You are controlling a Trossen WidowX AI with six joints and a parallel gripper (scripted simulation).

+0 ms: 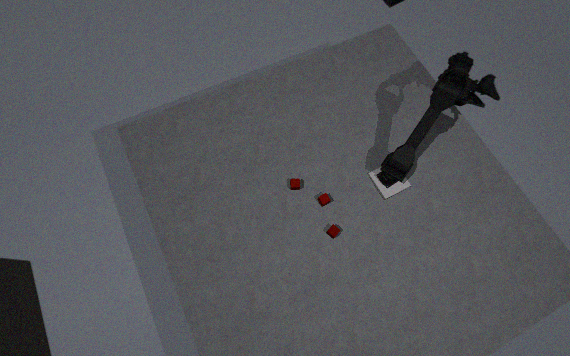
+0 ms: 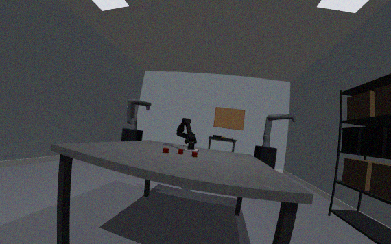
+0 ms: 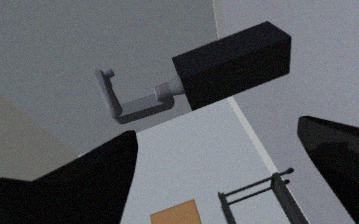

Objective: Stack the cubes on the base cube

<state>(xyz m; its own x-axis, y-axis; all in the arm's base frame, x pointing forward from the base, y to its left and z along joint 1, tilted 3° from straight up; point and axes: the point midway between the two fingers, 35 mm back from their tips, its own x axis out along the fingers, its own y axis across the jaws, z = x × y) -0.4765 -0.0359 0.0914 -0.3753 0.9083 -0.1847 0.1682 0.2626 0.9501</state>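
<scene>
Right now my gripper tip is 75 cm short of the red cube, 5 cm to the left of it and 9 cm above it.
</scene>
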